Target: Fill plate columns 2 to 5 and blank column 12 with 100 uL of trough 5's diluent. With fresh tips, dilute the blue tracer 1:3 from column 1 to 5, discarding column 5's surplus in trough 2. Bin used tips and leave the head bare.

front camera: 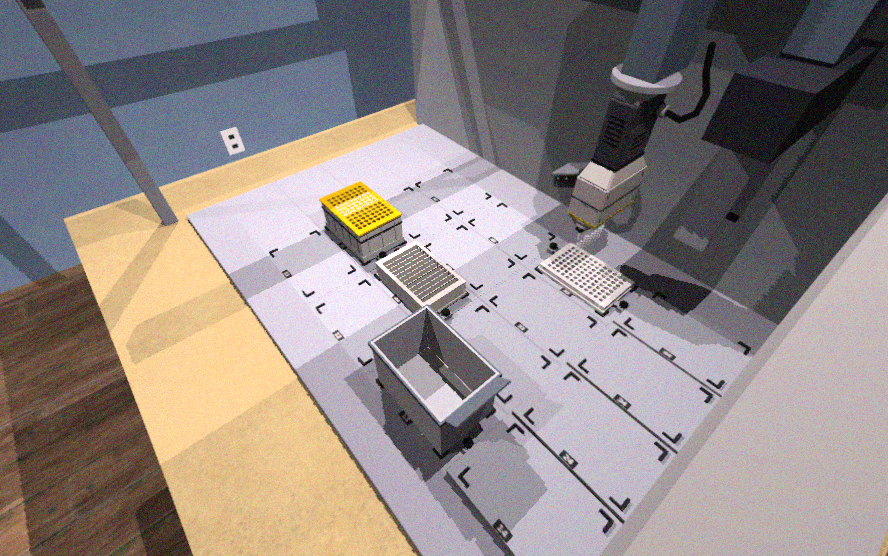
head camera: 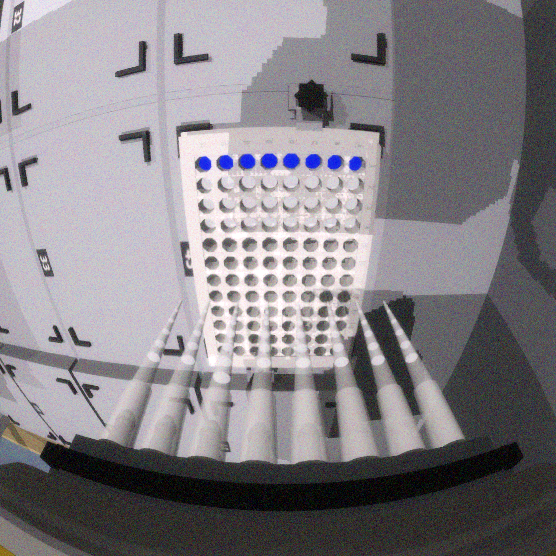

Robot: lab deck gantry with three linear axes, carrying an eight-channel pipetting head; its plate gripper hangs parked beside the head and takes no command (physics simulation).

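The pipetting head [front camera: 604, 191] [head camera: 280, 495] hangs above the plate [front camera: 585, 277] [head camera: 190, 217] at the back right. Eight pale tips [front camera: 589, 237] [head camera: 261, 383] are on it, with light discs inside them. Their ends hang apart from the plate, over its far-numbered half in the head view. Column 1 [head camera: 269, 160] is blue. Columns 2, 3 and 4 [head camera: 269, 224] show pale liquid. Columns 5 to 12 look dark. The parked plate gripper [front camera: 720, 219] is dim beside the head, apparently open and empty. Trough contents do not show in the trough block [front camera: 453, 289].
A yellow-topped tip rack [front camera: 360, 227] stands behind the trough block, towards the left. A tall grey bin [front camera: 407, 400] stands in front of the trough block, its rim well above the deck. A dark clamp knob [front camera: 623, 304] [head camera: 310, 95] sits at the plate's column 1 end.
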